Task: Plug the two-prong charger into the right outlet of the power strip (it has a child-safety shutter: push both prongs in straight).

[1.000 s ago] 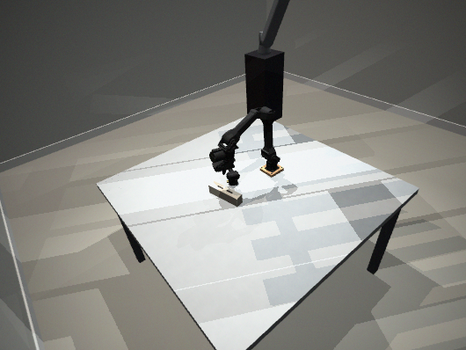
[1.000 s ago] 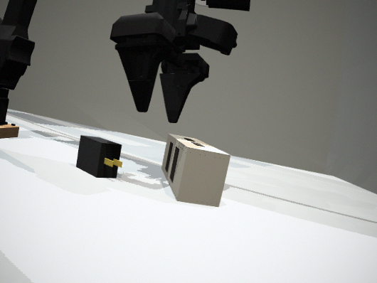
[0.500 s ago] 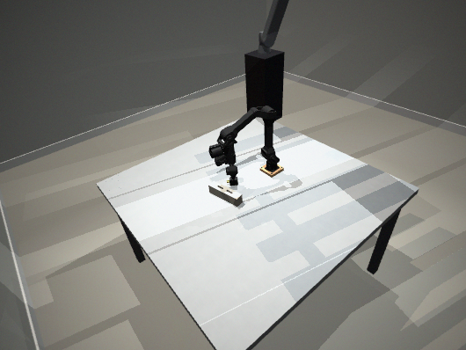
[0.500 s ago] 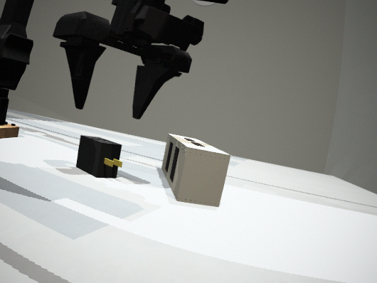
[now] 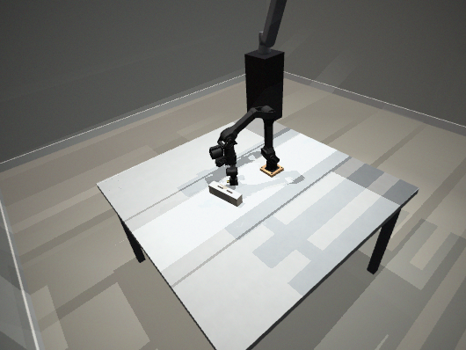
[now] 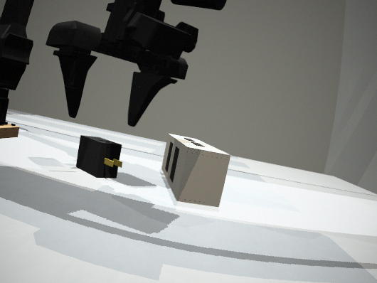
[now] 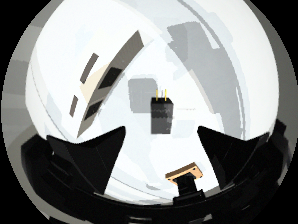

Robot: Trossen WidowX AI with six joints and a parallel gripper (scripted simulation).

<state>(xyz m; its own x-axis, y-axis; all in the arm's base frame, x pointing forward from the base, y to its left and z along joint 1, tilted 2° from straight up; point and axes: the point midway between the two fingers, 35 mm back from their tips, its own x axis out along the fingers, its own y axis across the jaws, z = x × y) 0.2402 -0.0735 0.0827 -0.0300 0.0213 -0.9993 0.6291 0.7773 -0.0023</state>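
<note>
Now: the charger 10 mm ahead of my gripper tip, 10 mm to the right of it and 40 mm below it.
</note>
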